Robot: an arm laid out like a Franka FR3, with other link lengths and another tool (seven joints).
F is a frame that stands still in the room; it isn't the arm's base.
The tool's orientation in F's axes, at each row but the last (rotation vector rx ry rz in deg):
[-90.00, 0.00, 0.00]
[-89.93, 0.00, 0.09]
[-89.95, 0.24, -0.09]
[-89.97, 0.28, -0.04]
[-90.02, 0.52, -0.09]
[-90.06, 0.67, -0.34]
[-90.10, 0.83, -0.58]
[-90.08, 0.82, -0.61]
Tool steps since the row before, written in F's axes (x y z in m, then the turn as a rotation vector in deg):
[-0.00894, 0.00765, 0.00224, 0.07, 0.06, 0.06]
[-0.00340, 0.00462, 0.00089, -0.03, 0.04, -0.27]
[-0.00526, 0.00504, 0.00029, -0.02, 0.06, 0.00]
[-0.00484, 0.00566, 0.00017, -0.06, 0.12, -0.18]
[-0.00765, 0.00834, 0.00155, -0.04, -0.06, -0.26]
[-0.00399, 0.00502, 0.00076, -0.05, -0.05, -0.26]
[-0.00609, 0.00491, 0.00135, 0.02, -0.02, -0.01]
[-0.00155, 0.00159, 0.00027, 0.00, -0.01, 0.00]
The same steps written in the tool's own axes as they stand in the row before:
[-0.00894, -0.00224, 0.00765, 0.07, -0.06, 0.06]
[-0.00340, -0.00088, 0.00462, -0.03, 0.27, 0.04]
[-0.00528, -0.00028, 0.00502, -0.02, 0.00, 0.06]
[-0.00486, -0.00015, 0.00564, -0.06, 0.18, 0.12]
[-0.00771, -0.00152, 0.00829, -0.04, 0.26, -0.06]
[-0.00405, -0.00075, 0.00497, -0.05, 0.26, -0.05]
[-0.00617, -0.00134, 0.00481, 0.02, 0.01, -0.02]
[-0.00158, -0.00027, 0.00156, 0.00, 0.00, -0.01]

